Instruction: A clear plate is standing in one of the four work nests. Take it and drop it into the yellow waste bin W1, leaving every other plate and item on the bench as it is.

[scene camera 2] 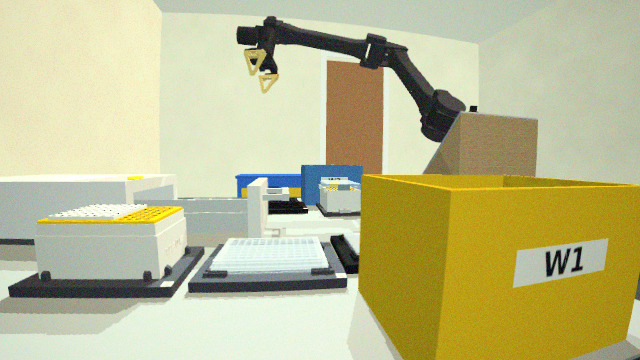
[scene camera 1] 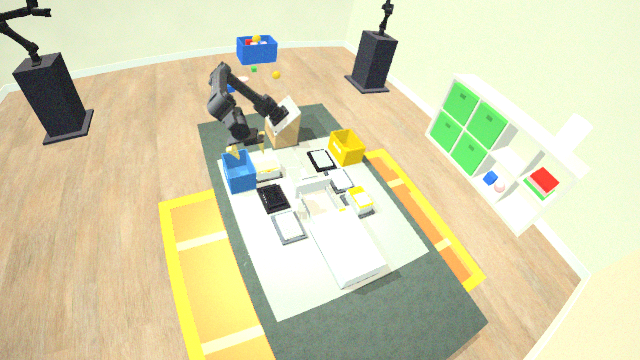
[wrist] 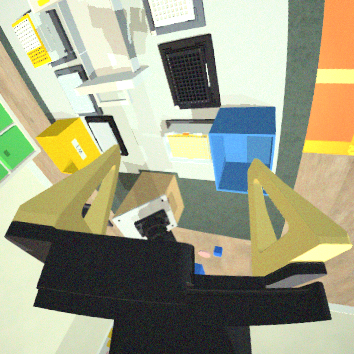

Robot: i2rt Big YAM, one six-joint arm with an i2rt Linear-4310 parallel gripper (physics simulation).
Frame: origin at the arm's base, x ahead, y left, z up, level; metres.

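Seen in the pictures: gripper, fingertip midpoint: (scene camera 2: 258,84) (scene camera 1: 251,155) (wrist: 186,156); arm's base, origin of the base link: (scene camera 2: 472,154) (scene camera 1: 279,116) (wrist: 151,221).
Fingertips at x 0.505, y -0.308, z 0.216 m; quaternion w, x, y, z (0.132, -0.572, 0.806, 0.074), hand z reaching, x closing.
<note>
Offsets run from my fingertips to a thing's middle.
A clear plate @(dx -0.058, dy +0.500, dz -0.350 m) (scene camera 1: 341,180) (scene camera 2: 270,254) (wrist: 76,89) lies flat in a dark grey nest @(dx -0.058, dy +0.500, dz -0.361 m) (scene camera 2: 267,285) between the yellow-topped tip box and the yellow bin. The yellow waste bin W1 @(dx -0.238, dy +0.632, dz -0.310 m) (scene camera 1: 354,156) (scene camera 2: 402,250) (wrist: 64,145) stands at the bench edge. Another pale plate @(dx -0.229, dy +0.473, dz -0.354 m) (scene camera 1: 322,159) (wrist: 104,134) sits in a black-rimmed holder next to the bin; scene camera 2 partly hides it behind the bin. My gripper (scene camera 1: 250,154) (scene camera 2: 259,83) (wrist: 186,156) is open and empty, high above the bench on the blue bin's side, well away from the clear plate.
A blue bin @(dx -0.231, dy -0.006, dz -0.310 m) (scene camera 1: 240,180) (wrist: 242,120) stands near a tip box @(dx -0.226, dy +0.143, dz -0.331 m) (scene camera 1: 267,169) (wrist: 187,146). A black rack @(dx -0.055, dy +0.120, dz -0.350 m) (scene camera 1: 273,198) (wrist: 190,72) and a white plate @(dx +0.126, dy +0.130, dz -0.350 m) (scene camera 1: 288,226) (wrist: 172,12) lie beyond. A white instrument @(dx +0.329, dy +0.311, dz -0.317 m) (scene camera 1: 347,245) and a yellow-topped tip box @(dx +0.120, dy +0.508, dz -0.325 m) (scene camera 1: 360,200) (scene camera 2: 110,245) stand nearby.
</note>
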